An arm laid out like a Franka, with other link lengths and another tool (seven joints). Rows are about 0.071 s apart.
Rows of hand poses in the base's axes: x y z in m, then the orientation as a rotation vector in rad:
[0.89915 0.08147 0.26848 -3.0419 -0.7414 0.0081]
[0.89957 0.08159 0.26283 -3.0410 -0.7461 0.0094]
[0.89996 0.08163 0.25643 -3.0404 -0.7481 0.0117]
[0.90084 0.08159 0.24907 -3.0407 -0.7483 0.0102]
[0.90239 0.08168 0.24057 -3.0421 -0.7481 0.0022]
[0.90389 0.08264 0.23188 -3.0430 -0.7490 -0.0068]
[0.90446 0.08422 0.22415 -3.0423 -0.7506 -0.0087]
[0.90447 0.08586 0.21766 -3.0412 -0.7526 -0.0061]
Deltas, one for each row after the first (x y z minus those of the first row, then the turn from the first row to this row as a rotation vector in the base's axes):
[0.00042 0.00012 -0.00565 -0.0004 0.0007 0.0031]
[0.00081 0.00016 -0.01205 -0.0007 0.0022 0.0044]
[0.00169 0.00012 -0.01941 -0.0008 0.0012 0.0045]
[0.00324 0.00021 -0.02791 -0.0008 -0.0041 0.0041]
[0.00474 0.00117 -0.03660 -0.0005 -0.0099 0.0045]
[0.00531 0.00275 -0.04433 0.0001 -0.0111 0.0056]
[0.00532 0.00439 -0.05082 0.0002 -0.0093 0.0070]

